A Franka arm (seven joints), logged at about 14 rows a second.
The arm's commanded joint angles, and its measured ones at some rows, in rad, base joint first. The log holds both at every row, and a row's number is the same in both.
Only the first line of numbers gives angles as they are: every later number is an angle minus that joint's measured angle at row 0.
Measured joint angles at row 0: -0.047 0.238 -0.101 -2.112 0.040 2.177 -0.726
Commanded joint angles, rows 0 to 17: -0.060 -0.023 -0.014 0.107 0.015 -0.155 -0.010; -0.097 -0.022 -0.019 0.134 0.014 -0.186 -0.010; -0.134 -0.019 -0.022 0.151 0.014 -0.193 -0.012; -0.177 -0.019 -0.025 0.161 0.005 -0.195 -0.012; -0.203 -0.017 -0.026 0.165 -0.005 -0.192 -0.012; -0.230 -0.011 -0.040 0.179 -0.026 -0.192 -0.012; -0.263 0.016 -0.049 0.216 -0.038 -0.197 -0.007; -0.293 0.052 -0.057 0.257 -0.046 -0.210 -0.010; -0.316 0.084 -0.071 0.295 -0.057 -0.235 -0.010; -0.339 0.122 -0.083 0.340 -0.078 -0.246 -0.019; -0.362 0.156 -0.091 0.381 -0.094 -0.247 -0.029; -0.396 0.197 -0.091 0.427 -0.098 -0.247 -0.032; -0.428 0.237 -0.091 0.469 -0.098 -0.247 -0.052; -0.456 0.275 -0.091 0.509 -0.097 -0.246 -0.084; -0.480 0.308 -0.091 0.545 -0.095 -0.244 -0.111; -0.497 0.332 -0.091 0.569 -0.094 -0.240 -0.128; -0.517 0.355 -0.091 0.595 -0.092 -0.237 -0.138; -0.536 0.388 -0.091 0.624 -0.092 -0.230 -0.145
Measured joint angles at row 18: -0.501 0.321 -0.101 0.528 -0.086 -0.207 -0.118
